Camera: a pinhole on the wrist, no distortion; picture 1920 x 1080 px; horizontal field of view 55.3 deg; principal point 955.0 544.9 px. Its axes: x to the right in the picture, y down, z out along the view. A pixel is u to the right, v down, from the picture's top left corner.
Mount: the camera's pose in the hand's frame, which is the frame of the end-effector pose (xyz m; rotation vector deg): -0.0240 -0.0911 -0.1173 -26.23 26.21 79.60
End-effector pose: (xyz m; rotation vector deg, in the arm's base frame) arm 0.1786 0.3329 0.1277 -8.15 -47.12 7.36
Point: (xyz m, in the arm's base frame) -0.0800 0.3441 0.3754
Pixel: 109.1 382.3
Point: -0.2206 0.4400 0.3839
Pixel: 353.1 673.6
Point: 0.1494 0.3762 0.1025
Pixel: 1398.0 736.3
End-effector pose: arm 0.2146 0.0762 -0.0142 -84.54 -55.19 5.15
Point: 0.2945 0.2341 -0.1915
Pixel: 1634.6 278.0
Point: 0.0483 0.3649 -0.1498
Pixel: 509.8 470.8
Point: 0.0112 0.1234 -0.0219
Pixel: outside the picture
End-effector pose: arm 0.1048 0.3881 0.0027 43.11 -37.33 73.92
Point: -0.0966 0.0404 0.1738
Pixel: 740.7 856.9
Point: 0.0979 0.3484 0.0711
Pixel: 819.4 146.0
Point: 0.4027 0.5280 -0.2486
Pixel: behind the camera
